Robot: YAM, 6 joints.
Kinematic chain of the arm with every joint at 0, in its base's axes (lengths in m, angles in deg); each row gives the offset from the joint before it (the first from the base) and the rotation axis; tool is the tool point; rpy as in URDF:
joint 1: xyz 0 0 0.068 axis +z
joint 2: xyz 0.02 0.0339 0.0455 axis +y
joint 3: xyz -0.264 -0.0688 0 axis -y
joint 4: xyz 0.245 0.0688 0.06 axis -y
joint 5: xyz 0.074 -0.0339 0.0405 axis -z
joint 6: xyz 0.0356 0 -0.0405 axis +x
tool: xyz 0 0 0 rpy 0 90 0
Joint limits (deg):
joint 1: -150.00..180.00
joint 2: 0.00..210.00
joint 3: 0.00..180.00
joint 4: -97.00..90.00
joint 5: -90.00..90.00
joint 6: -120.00..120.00
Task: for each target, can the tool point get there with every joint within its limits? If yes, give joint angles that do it. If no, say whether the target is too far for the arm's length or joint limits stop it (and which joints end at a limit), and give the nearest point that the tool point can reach.
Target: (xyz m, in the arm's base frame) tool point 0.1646 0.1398 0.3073
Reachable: yes | joints 49.16 60.63 50.11 -24.92 68.34 -70.21
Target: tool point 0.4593 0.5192 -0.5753
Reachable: no: too far | nearest point 0.3143 0.3553 -0.3013 | short by 0.351 m
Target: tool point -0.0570 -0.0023 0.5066
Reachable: yes | joints -13.76 19.79 58.34 40.90 26.27 -30.38
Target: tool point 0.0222 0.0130 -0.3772
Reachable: no: joint limits stop it (at a limit: joint 2) | nearest point 0.0497 0.0291 -0.3258 | short by 0.060 m
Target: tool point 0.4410 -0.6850 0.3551
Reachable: no: too far | nearest point 0.3350 -0.5203 0.2955 | short by 0.205 m
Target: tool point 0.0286 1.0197 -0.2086
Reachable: no: too far | nearest point 0.0173 0.6155 -0.0784 | short by 0.425 m
